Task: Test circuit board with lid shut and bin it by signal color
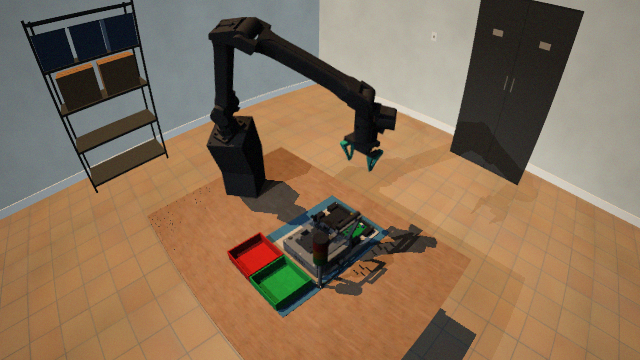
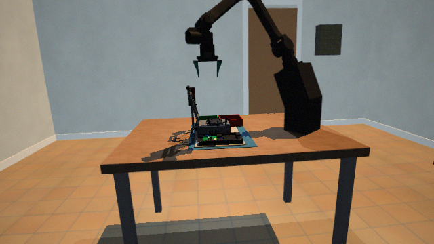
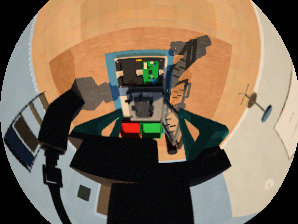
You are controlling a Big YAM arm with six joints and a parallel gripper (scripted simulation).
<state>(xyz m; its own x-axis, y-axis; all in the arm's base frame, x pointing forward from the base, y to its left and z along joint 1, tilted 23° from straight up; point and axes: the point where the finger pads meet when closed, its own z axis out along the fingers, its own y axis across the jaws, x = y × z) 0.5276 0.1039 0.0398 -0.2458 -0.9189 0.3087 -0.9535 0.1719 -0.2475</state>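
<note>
The green circuit board is 320 mm below my hand. Also, from my hand: green bin (360 mm to the right, 320 mm below, 90 mm behind); tester lid (190 mm to the right, 150 mm below, 40 mm ahead); red bin (320 mm to the right, 320 mm below, 230 mm behind).
</note>
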